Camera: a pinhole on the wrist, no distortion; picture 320 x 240 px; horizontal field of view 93.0 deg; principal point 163.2 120.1 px. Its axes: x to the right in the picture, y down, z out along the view. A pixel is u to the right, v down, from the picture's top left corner.
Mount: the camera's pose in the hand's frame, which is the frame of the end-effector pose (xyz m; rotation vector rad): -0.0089 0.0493 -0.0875 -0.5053 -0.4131 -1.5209
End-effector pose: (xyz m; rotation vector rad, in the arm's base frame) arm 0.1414 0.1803 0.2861 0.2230 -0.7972 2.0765
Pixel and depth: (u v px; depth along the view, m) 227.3 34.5 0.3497
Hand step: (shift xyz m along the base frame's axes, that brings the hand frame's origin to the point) -0.0253 -0.3560 0.0949
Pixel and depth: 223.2 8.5 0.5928
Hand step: 0.0221 -0.6953 0.1734
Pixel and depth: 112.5 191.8 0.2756
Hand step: -0.3097 -0.0741 -0.0032
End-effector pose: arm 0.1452 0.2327 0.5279 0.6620 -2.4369 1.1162
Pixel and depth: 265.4 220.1 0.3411
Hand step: -0.2625 -0.2782 -0.0935
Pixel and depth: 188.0 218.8 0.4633
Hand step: -0.4387 -0.1968 -0.1761
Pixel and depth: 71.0 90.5 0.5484
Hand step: -0.3053 0.2381 -0.5419
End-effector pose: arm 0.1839 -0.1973 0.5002 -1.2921 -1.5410 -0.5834
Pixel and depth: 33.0 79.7 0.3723
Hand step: 0.4562 0.1657 -0.2211
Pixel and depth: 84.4 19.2 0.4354
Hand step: 0.3629 0.1685 -0.4215
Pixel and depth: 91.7 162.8 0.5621
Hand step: 0.4603 0.4471 -0.0601
